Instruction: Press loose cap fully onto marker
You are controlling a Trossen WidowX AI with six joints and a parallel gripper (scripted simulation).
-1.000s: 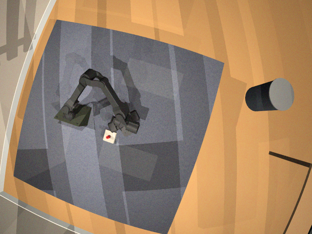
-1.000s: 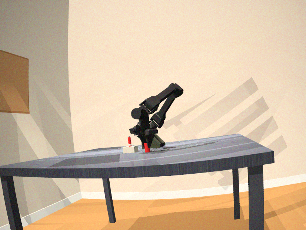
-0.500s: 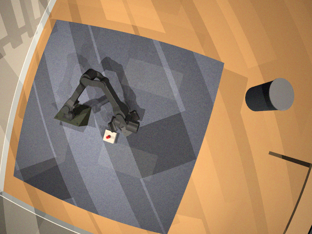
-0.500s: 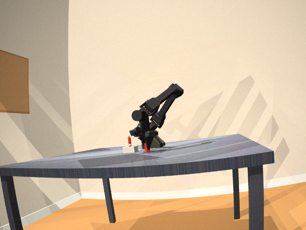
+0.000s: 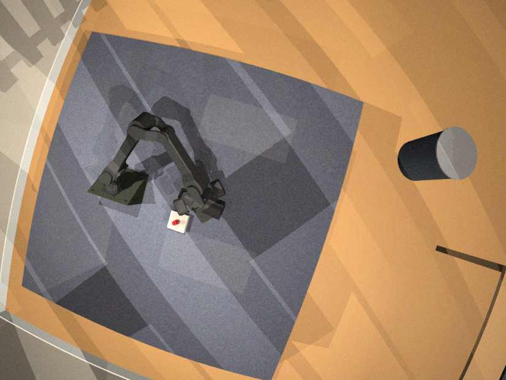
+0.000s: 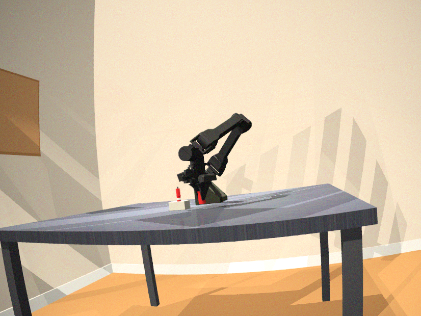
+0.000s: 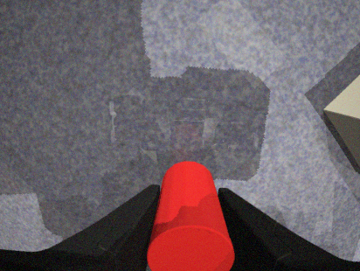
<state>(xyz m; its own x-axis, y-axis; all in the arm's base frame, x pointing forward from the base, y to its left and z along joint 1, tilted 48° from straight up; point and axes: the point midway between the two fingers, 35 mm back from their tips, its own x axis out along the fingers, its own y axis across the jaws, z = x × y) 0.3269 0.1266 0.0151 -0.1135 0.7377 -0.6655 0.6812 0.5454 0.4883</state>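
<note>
Now: the holder block 6 cm behind my gripper tip, 13 cm to the right of it and 2 cm below it. Round my gripper tip: red cap 1 cm above.
</note>
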